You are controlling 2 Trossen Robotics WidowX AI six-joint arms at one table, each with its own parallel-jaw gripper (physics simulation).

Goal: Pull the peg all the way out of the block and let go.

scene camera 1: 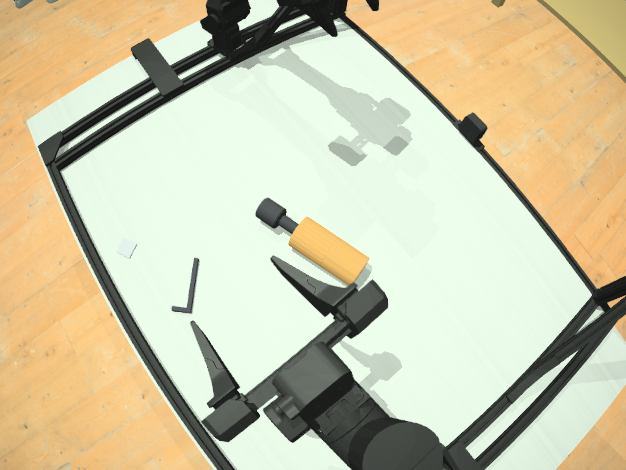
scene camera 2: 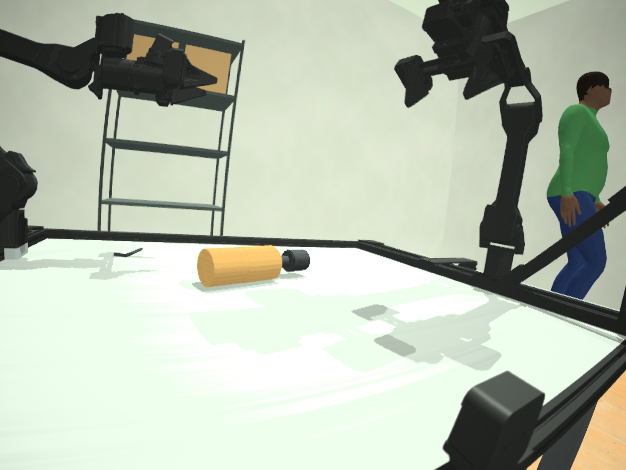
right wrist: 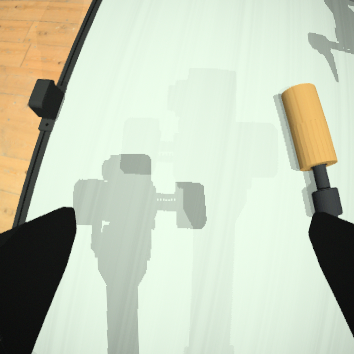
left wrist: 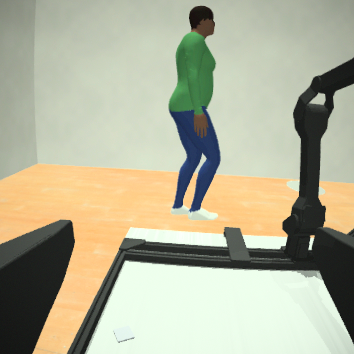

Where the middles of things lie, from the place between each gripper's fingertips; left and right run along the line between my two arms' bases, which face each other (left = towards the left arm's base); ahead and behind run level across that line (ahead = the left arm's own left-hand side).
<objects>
I see my left gripper 160 mm past the wooden cylinder block [scene camera 2: 230, 265], 100 mm to the left of it and 320 mm above it. The rest, counted from my left hand: dark peg [scene camera 1: 270, 212]: 110 mm behind, 160 mm to the right, 320 mm below.
My right hand is 260 mm above the dark peg, 170 mm to the right of it and 160 mm short of it. From my right hand the other things lie so: wooden cylinder block (260 mm below, 230 mm to the left, 110 mm ahead).
</objects>
